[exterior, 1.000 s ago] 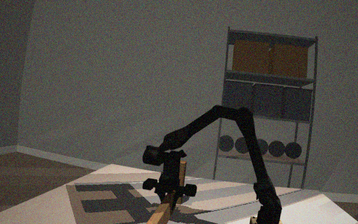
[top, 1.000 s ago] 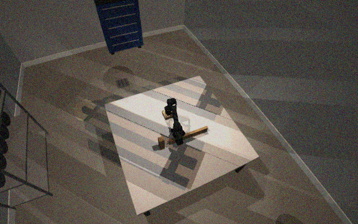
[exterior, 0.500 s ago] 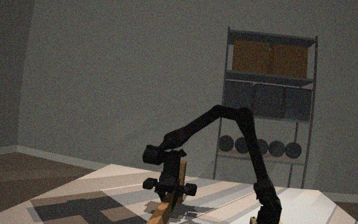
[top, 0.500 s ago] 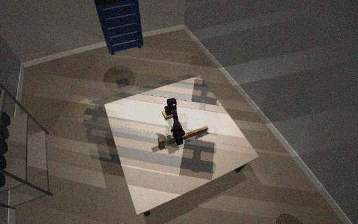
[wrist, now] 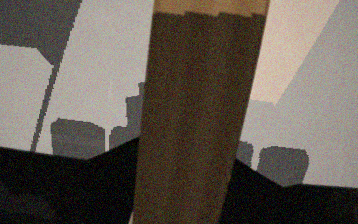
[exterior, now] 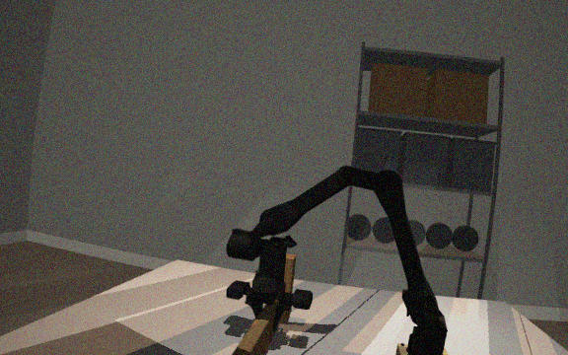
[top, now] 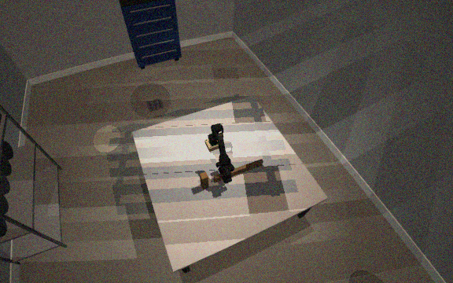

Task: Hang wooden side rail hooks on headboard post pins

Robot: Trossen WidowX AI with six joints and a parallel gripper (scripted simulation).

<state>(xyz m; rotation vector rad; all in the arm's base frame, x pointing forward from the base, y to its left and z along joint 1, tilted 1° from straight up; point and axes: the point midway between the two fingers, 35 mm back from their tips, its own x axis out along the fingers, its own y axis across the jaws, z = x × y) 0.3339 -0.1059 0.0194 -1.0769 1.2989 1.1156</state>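
The headboard post is 16 cm to the right of my gripper tip, 5 cm above it and 2 cm behind it.
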